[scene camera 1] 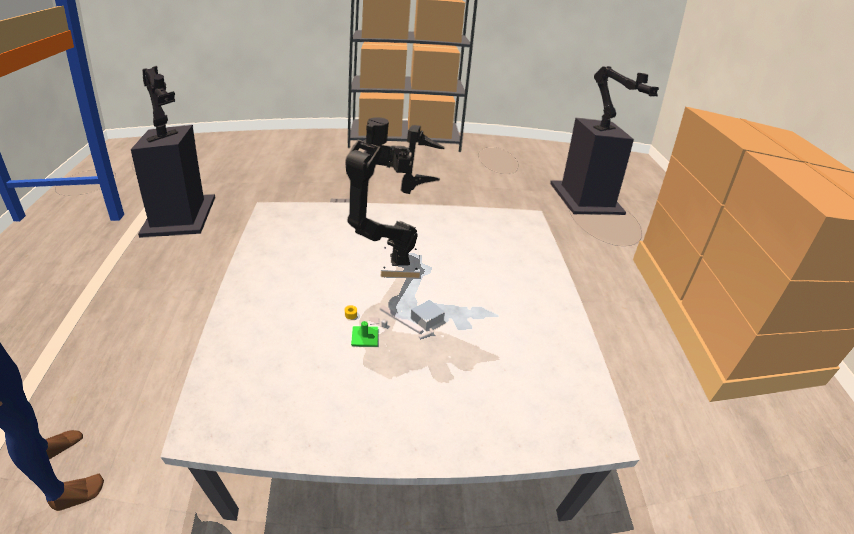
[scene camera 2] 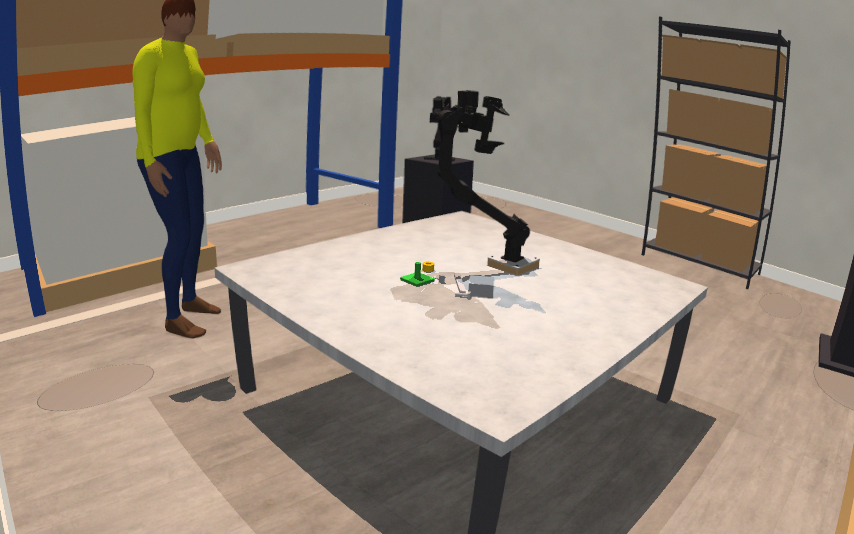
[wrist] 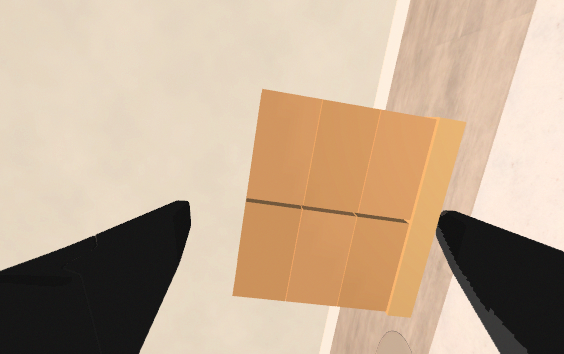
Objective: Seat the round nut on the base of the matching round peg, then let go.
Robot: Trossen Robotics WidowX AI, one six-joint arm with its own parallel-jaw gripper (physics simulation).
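The round nut point(scene camera 1: 350, 316) point(scene camera 2: 428, 269) is a yellow-orange ring and lies flat on the table, apart from the peg. The round peg point(scene camera 1: 364, 328) point(scene camera 2: 417, 270) is green and stands upright on a square green base point(scene camera 1: 357, 341) point(scene camera 2: 416, 280), which is bare around the peg. My gripper point(scene camera 1: 440, 163) point(scene camera 2: 504, 129) point(wrist: 314, 217) is open and empty. It is high above the table, well away from the nut and peg, and points sideways. The nut and the peg do not show in the wrist view.
A grey block point(scene camera 1: 428, 315) point(scene camera 2: 481, 290) stands on the table point(scene camera 1: 403, 428) point(scene camera 2: 503, 377) to the right of the peg in scene camera 1. Thin grey rods point(scene camera 1: 401, 321) and a small grey piece point(scene camera 1: 384, 323) lie between them. Stacked boxes point(scene camera 1: 762, 232) point(wrist: 325, 200) stand beyond the table.
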